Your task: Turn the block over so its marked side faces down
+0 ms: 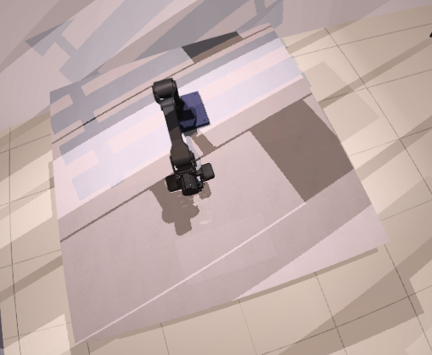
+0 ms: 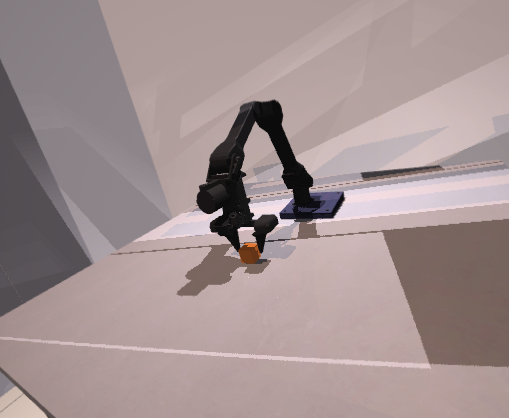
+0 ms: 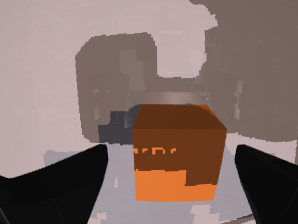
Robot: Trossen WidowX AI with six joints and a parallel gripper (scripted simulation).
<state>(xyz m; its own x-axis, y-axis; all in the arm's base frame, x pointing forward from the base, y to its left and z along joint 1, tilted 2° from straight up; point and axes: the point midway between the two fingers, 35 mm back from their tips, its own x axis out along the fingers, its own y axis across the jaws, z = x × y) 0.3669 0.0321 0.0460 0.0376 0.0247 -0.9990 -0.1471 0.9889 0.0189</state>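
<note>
My gripper tip is 1 cm past the orange block.
</note>
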